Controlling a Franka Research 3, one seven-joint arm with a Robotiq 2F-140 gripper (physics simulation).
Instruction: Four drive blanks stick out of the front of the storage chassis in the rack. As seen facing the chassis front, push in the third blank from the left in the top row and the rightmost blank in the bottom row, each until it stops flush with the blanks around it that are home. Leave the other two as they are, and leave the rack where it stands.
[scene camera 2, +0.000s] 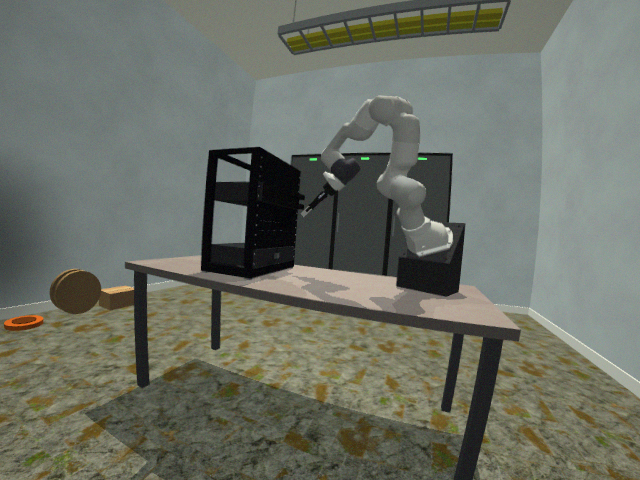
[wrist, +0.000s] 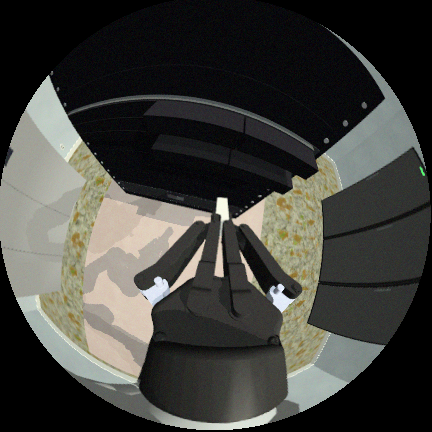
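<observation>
The black rack (scene camera 2: 253, 222) (wrist: 225, 55) stands upright on the table. Four dark blanks stick out of its chassis in two adjoining columns at the right: in the wrist view, a top-row left one (wrist: 195, 116), a top-row right one (wrist: 282, 140), a bottom-row left one (wrist: 187, 149) and a bottom-row right one (wrist: 262, 172). In scene camera 2 their ends (scene camera 2: 301, 196) show small at the rack's front edge. Flush blanks are too dark to tell apart. My gripper (scene camera 2: 304, 212) (wrist: 221, 205) is shut and empty, pale tips together, just in front of and below the protruding blanks; contact is not visible.
The rack stands at one end of the table (scene camera 2: 361, 304) (wrist: 115, 235), and the arm's black base block (scene camera 2: 428, 273) at the other. Dark cabinets (scene camera 2: 361, 217) (wrist: 370, 215) stand behind the table, to the right in the wrist view. A lower unit (scene camera 2: 273, 255) sits at the rack's bottom.
</observation>
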